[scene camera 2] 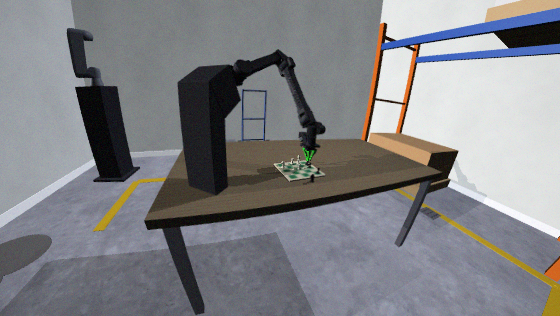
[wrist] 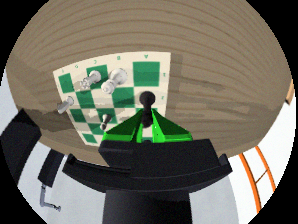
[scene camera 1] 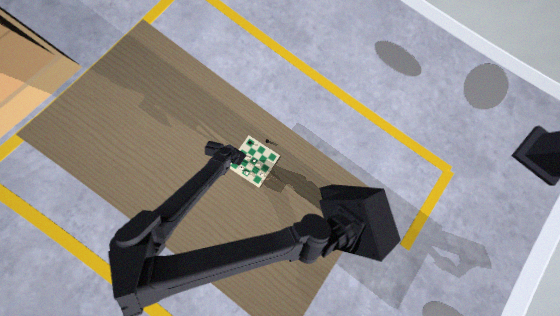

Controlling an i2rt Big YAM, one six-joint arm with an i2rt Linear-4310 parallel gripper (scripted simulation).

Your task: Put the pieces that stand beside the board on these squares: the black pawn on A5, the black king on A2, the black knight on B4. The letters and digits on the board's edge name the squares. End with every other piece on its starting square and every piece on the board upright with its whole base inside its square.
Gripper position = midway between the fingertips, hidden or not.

Note:
In view: the gripper (wrist: 147, 112) and a board (scene camera 1: 265, 158).
The board also shows in the wrist view (wrist: 146, 71).

